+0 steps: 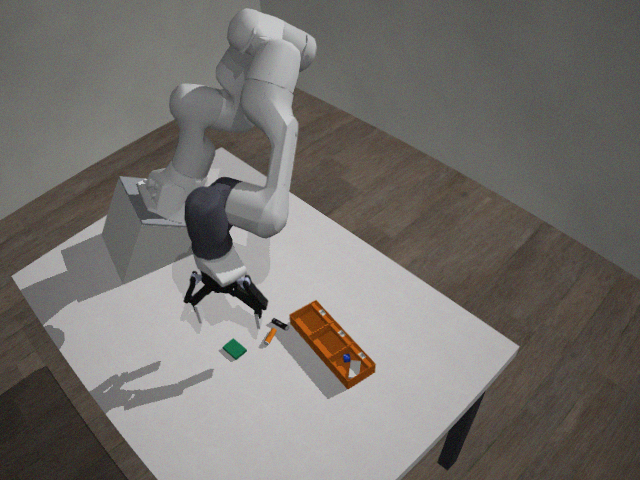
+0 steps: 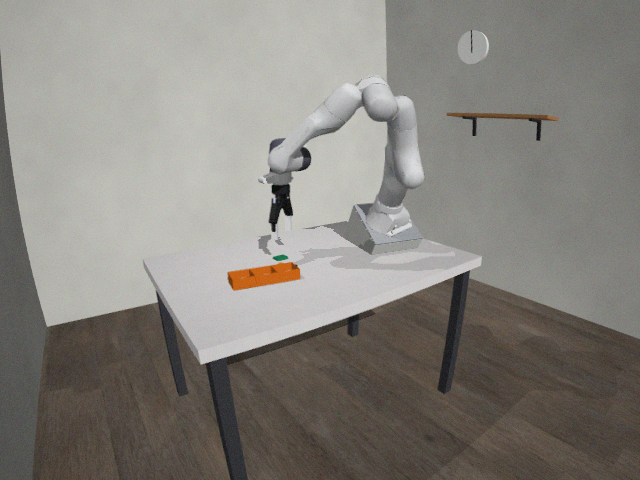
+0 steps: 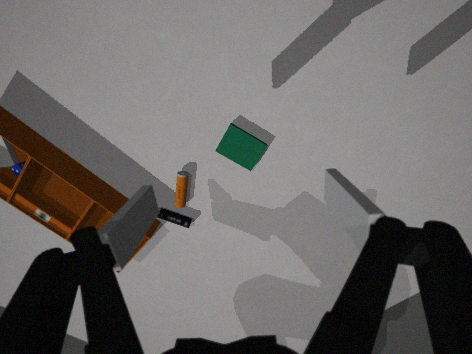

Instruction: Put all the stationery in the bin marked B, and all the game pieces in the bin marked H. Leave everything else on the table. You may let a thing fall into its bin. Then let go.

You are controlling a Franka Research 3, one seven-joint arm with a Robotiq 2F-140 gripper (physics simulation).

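My gripper is wide open and empty, high above the table on the robot-base side of a green square block. An orange cylinder, like a battery, and a black cylinder with pale lettering lie close together between block and tray. The orange three-bin tray holds a blue die and a white flat-sided piece in its end bin H, farthest from the base. Bin B is the middle one.
The tray's low walls stand beside the two cylinders. The black cylinder lies very near the tray's base-side end. The robot's grey pedestal stands on the white table. A wall shelf is far behind the arm.
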